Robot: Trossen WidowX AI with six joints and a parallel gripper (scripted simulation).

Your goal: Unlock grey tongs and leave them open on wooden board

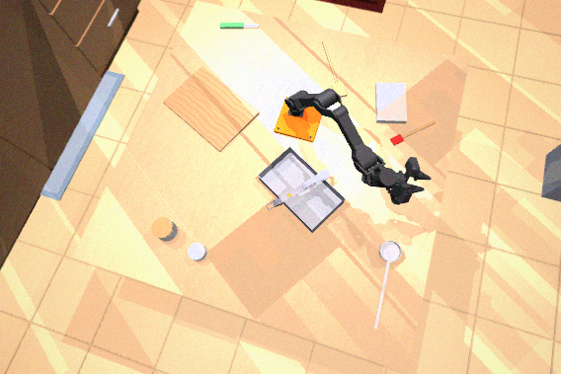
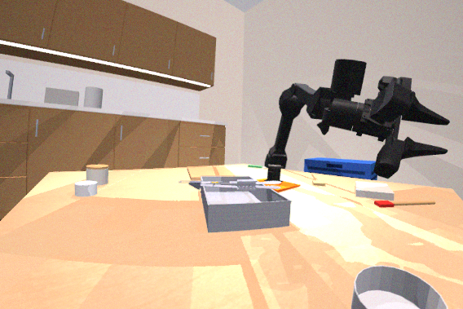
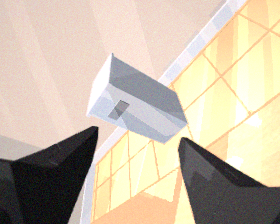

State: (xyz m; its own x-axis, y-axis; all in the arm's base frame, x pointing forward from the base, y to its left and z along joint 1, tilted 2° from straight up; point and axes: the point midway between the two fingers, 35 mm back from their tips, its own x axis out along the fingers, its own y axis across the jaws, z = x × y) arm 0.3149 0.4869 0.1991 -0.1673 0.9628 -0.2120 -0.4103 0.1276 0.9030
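Right now my gripper tip is 90 mm short of the yellow lock piece, 470 mm to the left of it and 130 mm above it. Round my gripper tip: red spatula: 270 mm behind, 60 mm to the right, 190 mm below; white block: 400 mm behind, 140 mm to the right, 180 mm below; roasting tin: 50 mm ahead, 440 mm to the right, 170 mm below.
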